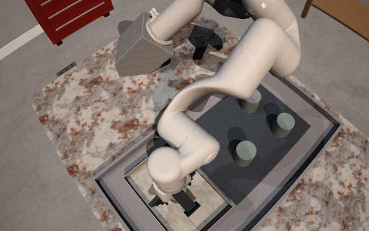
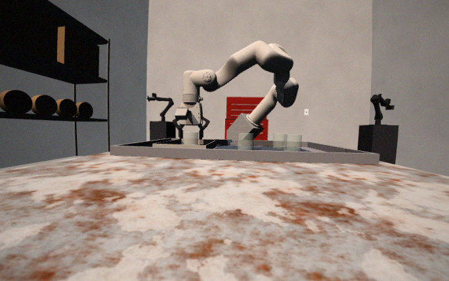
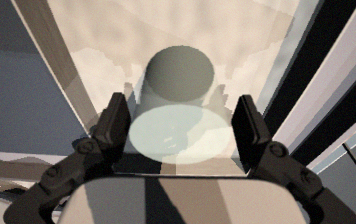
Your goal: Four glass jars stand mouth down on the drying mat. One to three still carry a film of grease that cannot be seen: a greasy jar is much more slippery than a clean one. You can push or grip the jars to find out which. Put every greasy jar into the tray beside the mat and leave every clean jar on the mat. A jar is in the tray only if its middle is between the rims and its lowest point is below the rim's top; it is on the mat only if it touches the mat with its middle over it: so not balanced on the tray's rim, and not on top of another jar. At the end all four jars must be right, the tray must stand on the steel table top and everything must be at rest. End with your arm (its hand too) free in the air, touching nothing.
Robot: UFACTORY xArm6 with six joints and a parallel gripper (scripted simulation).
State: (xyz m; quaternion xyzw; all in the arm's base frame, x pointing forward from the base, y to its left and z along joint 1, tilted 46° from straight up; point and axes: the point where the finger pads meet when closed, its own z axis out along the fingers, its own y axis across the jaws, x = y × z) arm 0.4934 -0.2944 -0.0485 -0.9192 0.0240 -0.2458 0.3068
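Right now my hand is 40 mm above the tray. Also, from my hand: dark drying mat: 40 mm behind, 320 mm to the left, 50 mm below.
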